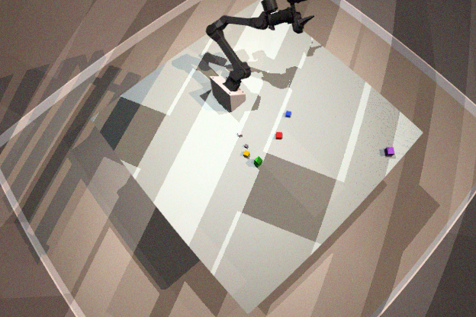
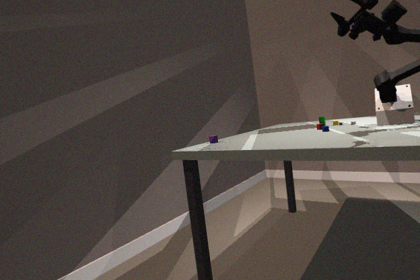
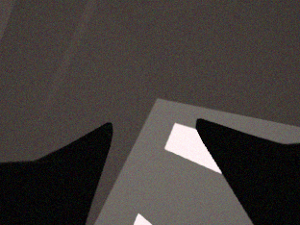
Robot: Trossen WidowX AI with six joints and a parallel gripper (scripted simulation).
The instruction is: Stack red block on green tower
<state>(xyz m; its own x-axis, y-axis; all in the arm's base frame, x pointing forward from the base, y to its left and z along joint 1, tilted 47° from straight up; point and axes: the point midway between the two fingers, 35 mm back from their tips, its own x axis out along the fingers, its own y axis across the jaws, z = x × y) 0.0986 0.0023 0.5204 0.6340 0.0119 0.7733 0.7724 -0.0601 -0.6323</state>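
Now: the red block 49 cm below my gripper tip, 37 cm to the right of it and 20 cm ahead of it. Also, from my gripper tip: purple block: 67 cm ahead, 48 cm below, 2 cm to the right; blue block: 49 cm below, 25 cm to the right, 15 cm ahead; yellow block: 56 cm to the right, 49 cm below, 16 cm ahead.
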